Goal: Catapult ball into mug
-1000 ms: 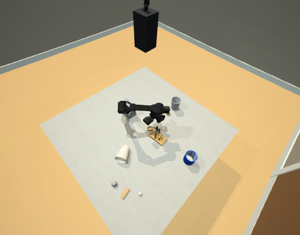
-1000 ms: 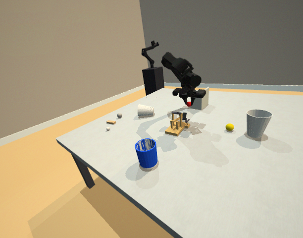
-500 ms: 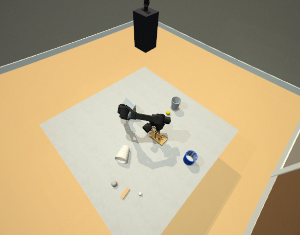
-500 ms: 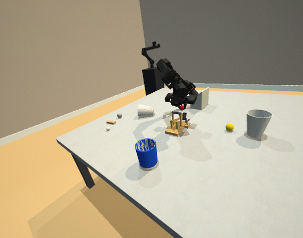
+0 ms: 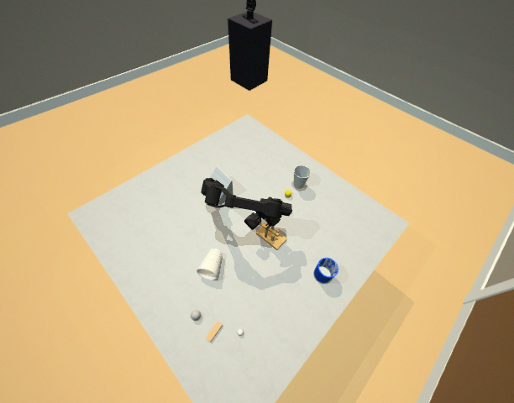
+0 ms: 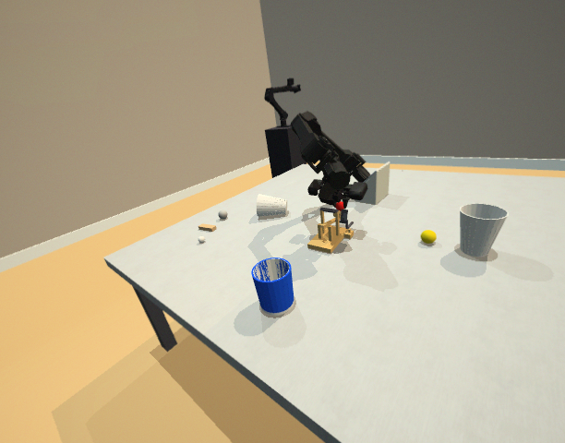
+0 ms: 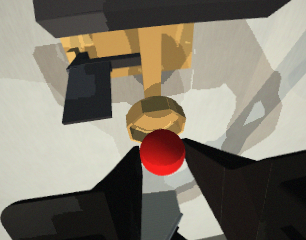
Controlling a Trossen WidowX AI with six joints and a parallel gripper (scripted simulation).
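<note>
My gripper tip is 10 mm below the red ball. The rest, counted from my gripper tip: yellow ball: 270 mm to the left, 50 mm below; then wooden catapult: 70 mm ahead, 20 mm to the left, 20 mm below; then blue mug: 410 mm ahead, 50 mm below, 20 mm to the left.
</note>
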